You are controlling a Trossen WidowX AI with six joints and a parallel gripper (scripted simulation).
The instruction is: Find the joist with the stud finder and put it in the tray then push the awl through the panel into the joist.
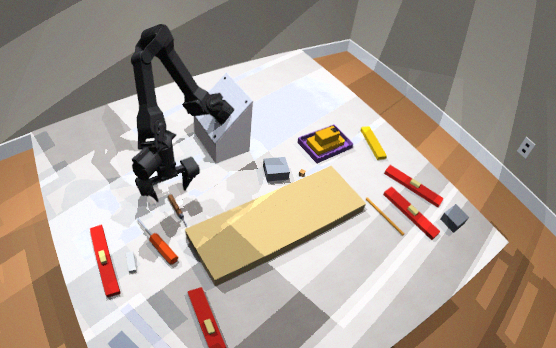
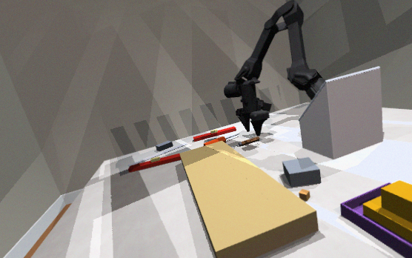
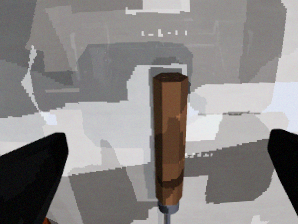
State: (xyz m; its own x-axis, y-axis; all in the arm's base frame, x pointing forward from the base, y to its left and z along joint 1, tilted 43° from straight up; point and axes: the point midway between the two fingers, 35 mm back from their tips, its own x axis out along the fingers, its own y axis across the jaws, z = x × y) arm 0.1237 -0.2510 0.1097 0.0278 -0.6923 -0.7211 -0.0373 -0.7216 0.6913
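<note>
The awl lies 5 cm ahead of my gripper tip and 3 cm below it. The rest, counted from my gripper tip: small brown cube: 11 cm ahead, 42 cm to the left, 3 cm below; orange-handled screwdriver: 8 cm ahead, 11 cm to the right, 2 cm below; purple tray: 4 cm ahead, 58 cm to the left, 2 cm below.
</note>
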